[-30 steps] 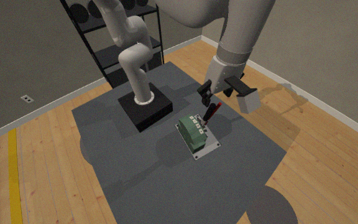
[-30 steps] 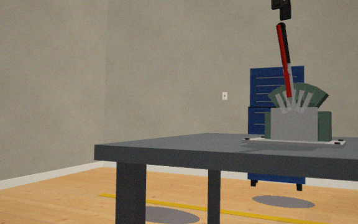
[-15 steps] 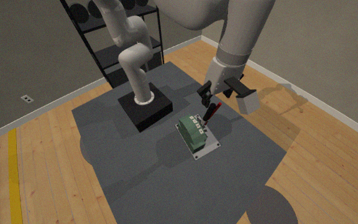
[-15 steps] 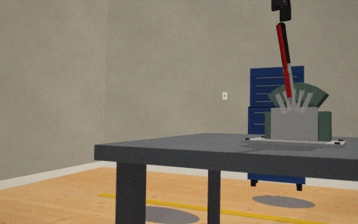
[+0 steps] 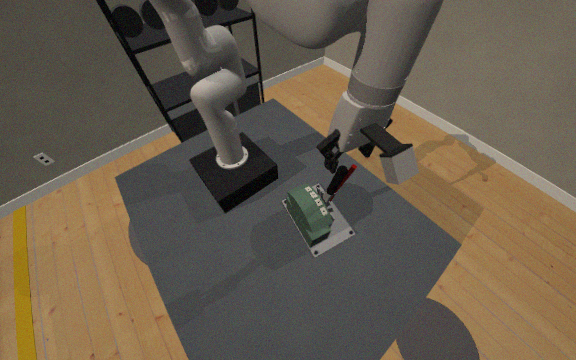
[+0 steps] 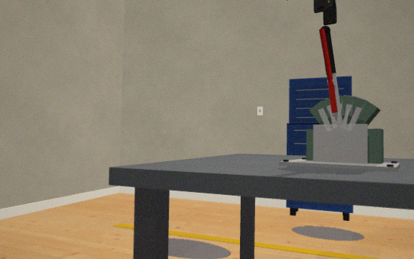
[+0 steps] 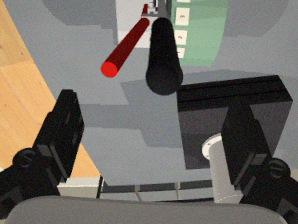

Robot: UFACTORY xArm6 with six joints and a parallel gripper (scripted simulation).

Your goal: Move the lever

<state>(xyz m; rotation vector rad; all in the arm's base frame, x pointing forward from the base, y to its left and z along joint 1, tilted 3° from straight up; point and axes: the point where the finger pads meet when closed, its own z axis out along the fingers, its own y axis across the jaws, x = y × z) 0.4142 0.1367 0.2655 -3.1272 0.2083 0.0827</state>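
Now: the red bar 10 mm behind my hand, 20 mm to the left of it and 170 mm below it.
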